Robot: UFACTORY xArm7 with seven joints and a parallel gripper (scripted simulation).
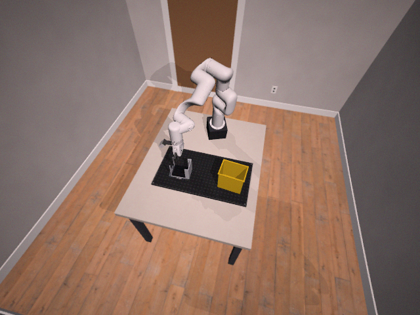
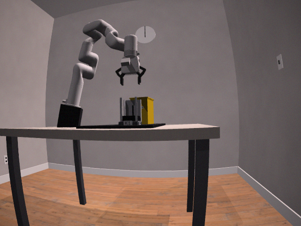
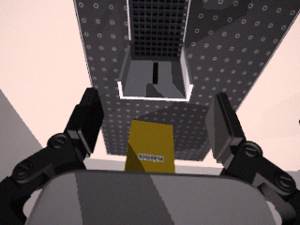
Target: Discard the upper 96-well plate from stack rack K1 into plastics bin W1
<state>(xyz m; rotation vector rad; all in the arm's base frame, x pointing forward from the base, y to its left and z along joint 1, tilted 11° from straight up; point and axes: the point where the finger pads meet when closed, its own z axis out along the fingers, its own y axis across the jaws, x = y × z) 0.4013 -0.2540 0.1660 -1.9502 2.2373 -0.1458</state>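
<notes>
Right now the black 96-well plate is 180 mm below my hand. Round my hand: rack label K1 (210 mm below, 90 mm to the right, 10 mm behind); yellow bin W1 (370 mm to the left, 140 mm below, 60 mm ahead).
</notes>
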